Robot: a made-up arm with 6 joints.
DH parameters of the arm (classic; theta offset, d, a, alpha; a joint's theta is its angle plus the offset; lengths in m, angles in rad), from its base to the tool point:
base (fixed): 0.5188 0 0.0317 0
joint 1: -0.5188 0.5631 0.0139 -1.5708
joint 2: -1.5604 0 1.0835 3.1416
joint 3: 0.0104 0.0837 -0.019 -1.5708
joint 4: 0 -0.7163 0.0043 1.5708
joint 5: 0 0.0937 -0.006 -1.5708
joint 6: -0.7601 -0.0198 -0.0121 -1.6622
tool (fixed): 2.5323 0.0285 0 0
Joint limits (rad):
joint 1: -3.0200..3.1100
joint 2: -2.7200..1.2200
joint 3: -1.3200..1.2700
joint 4: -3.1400..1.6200
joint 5: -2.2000..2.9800
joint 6: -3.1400..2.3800
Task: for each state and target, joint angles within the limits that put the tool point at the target. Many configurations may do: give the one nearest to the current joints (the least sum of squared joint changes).
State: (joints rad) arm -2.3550 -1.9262 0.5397 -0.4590 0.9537 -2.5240
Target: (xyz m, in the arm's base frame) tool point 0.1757 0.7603 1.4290
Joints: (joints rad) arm -2.0346 -1.3888 -0.1772 -0.5654 0.9450 -2.5418
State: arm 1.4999 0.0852 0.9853 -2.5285 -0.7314 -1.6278
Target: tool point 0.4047 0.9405 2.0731
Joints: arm 1.1784 0.4101 1.2700 -2.6599 -0.7847 -1.5176
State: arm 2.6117 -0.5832 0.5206 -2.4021 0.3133 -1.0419
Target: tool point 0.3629 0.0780 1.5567
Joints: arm 3.1100 -1.0502 -0.2472 -2.0655 0.3834 -1.0358
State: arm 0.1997 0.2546 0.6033 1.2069 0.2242 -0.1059
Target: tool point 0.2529 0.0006 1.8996
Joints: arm 0.3271 -0.4421 -0.0111 1.2663 0.2520 -0.1139
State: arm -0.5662 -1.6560 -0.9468 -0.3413 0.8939 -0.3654
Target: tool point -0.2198 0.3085 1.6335
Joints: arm -1.2951 -0.9993 -0.2703 -0.2461 0.8694 -0.3081
